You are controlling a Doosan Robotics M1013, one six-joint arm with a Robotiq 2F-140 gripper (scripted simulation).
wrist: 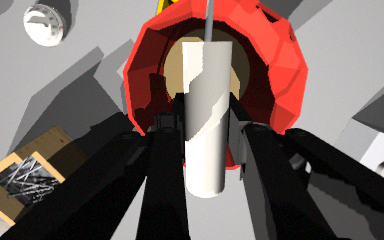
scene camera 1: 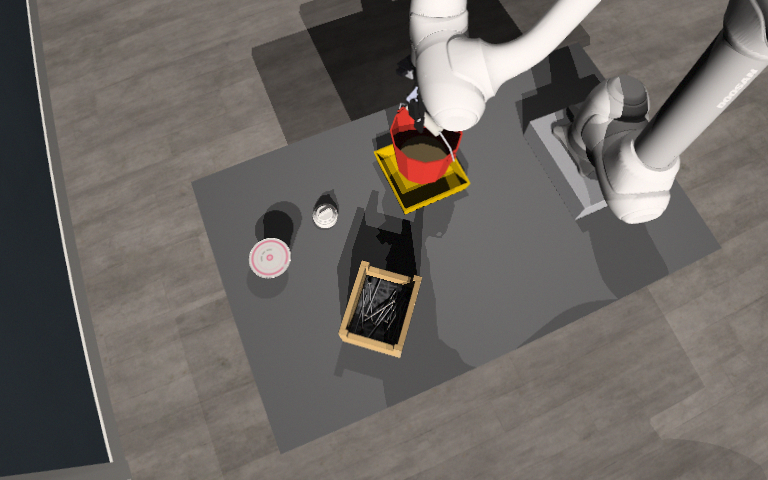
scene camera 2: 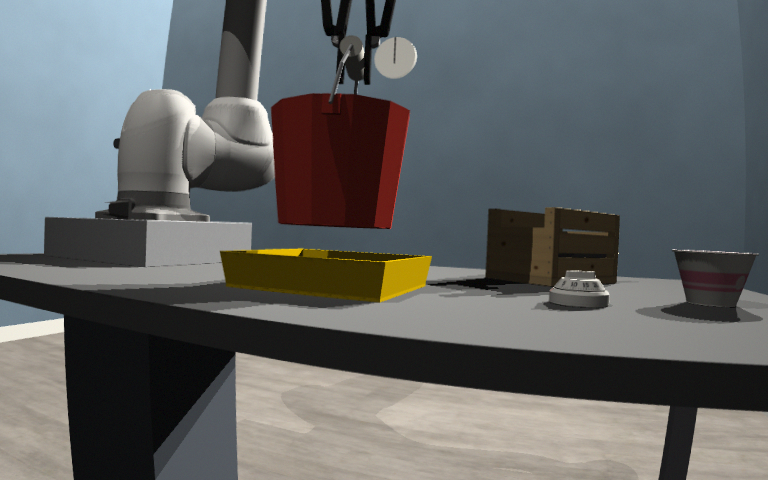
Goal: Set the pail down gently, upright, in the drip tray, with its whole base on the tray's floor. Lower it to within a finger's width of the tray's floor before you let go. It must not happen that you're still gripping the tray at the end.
Labels:
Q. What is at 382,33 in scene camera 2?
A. My gripper.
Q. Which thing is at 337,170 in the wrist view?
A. My gripper.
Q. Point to a yellow drip tray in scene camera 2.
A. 376,277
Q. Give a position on a red pail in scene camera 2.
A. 336,165

